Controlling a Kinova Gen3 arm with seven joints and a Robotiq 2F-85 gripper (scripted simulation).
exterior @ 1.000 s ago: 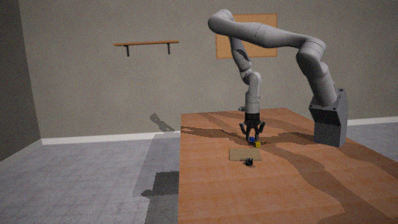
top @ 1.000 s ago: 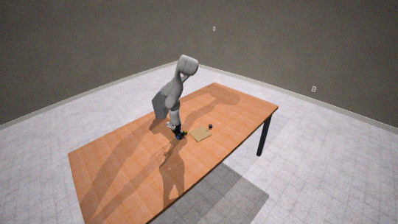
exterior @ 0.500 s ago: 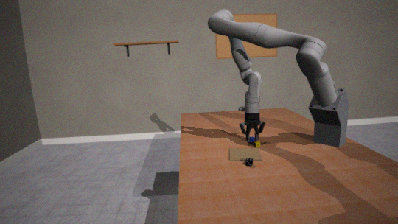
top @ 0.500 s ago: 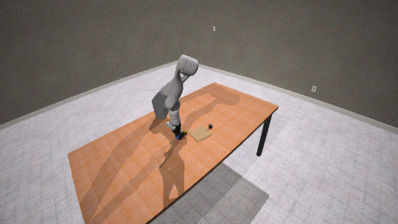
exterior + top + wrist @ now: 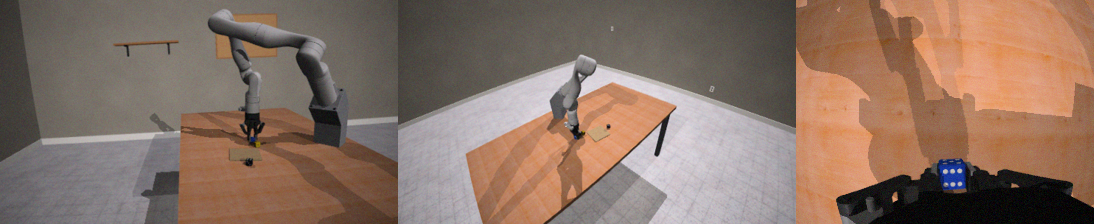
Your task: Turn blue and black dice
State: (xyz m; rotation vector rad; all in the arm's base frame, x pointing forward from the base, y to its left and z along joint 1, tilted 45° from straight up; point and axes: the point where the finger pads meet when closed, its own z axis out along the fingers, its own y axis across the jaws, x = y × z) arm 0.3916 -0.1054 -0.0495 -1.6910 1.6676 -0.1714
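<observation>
Now: hand 1 cm above the blue die. Round my hand: yellow die: 7 cm to the left, 1 cm below, 1 cm behind; tan mat: 17 cm to the left, 6 cm ahead, 2 cm below; black die: 28 cm to the left, 6 cm ahead, 1 cm below.
</observation>
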